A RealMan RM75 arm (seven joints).
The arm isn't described. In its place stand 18 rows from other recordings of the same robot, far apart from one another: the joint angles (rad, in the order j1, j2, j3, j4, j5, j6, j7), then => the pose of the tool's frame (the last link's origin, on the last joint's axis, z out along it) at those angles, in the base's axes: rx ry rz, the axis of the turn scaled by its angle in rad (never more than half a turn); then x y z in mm.
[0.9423 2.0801 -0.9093 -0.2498 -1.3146 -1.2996 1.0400] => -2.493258 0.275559 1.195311 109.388 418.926 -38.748
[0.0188 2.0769 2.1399 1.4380 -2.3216 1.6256 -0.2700] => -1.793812 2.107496 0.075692 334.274 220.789 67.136
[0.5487 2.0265 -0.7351 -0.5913 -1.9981 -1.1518 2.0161] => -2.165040 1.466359 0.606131 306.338 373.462 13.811
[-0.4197 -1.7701 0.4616 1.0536 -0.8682 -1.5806 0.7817] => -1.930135 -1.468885 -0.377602 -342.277 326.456 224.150
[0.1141 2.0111 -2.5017 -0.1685 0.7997 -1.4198 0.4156] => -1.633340 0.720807 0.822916 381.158 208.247 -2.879
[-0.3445 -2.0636 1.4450 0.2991 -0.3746 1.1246 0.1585] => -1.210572 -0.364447 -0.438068 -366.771 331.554 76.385
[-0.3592 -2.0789 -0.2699 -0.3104 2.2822 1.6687 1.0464] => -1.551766 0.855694 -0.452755 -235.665 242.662 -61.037
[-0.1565 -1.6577 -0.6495 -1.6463 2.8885 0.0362 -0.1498] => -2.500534 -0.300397 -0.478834 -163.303 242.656 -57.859
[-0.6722 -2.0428 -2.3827 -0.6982 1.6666 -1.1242 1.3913] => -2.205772 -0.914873 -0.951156 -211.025 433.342 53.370
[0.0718 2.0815 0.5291 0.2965 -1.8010 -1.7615 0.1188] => -1.097502 0.430033 0.880587 353.450 187.193 31.749
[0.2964 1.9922 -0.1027 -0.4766 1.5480 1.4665 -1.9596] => -1.613760 0.763925 0.998574 387.890 278.133 131.061
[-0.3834 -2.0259 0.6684 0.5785 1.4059 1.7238 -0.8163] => -2.178585 0.024743 -1.083495 -267.869 308.632 72.503
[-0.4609 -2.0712 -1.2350 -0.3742 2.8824 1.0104 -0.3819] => -1.772410 -0.563305 -0.925063 -264.567 368.970 -25.722
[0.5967 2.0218 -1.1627 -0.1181 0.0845 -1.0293 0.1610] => -1.284483 0.544697 0.658400 337.709 397.058 76.390
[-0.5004 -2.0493 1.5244 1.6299 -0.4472 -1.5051 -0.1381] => -2.073196 -1.385411 0.214522 -159.149 348.439 23.277
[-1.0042 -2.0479 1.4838 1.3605 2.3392 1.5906 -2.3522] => -2.950612 -0.005247 0.342205 -7.503 365.776 -19.437
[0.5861 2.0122 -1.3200 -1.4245 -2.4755 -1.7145 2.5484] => -2.662944 0.970566 -0.462789 178.150 343.370 33.226
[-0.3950 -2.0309 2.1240 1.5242 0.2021 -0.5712 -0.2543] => -2.141829 -0.269179 -0.084619 -112.162 357.306 -55.991
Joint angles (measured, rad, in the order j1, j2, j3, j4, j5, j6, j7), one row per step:
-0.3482, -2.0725, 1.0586, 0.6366, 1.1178, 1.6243, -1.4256
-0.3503, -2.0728, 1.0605, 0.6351, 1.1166, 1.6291, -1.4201
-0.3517, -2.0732, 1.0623, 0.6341, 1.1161, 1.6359, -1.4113
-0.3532, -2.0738, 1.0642, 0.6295, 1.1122, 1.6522, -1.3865
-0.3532, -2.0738, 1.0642, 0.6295, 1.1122, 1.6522, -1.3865
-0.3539, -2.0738, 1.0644, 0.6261, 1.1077, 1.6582, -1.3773
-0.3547, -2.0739, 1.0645, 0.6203, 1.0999, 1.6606, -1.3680
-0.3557, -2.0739, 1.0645, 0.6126, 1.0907, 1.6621, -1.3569
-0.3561, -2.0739, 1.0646, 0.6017, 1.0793, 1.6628, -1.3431
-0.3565, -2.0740, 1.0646, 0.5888, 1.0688, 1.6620, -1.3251
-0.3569, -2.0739, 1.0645, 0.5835, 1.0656, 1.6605, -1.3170
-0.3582, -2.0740, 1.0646, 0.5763, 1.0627, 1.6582, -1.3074
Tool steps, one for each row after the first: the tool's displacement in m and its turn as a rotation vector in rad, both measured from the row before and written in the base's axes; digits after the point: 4 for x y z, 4 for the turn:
0.0011, -0.0002, -0.0004, 0.0013, -0.0002, -0.0083
0.0011, -0.0007, -0.0004, 0.0033, 0.0012, -0.0111
0.0015, -0.0018, -0.0003, 0.0136, 0.0012, -0.0230
0.0000, 0.0000, 0.0000, 0.0000, 0.0000, 0.0000
0.0004, -0.0005, 0.0002, 0.0066, -0.0024, -0.0066
-0.0001, -0.0001, 0.0003, 0.0083, -0.0045, -0.0011
-0.0004, 0.0001, 0.0002, 0.0100, -0.0049, 0.0007
-0.0011, -0.0001, 0.0000, 0.0119, -0.0059, 0.0039
-0.0015, -0.0001, -0.0004, 0.0139, -0.0032, 0.0054
-0.0007, 0.0001, -0.0003, 0.0059, 0.0004, 0.0027
-0.0007, 0.0002, -0.0007, 0.0058, 0.0010, 0.0034

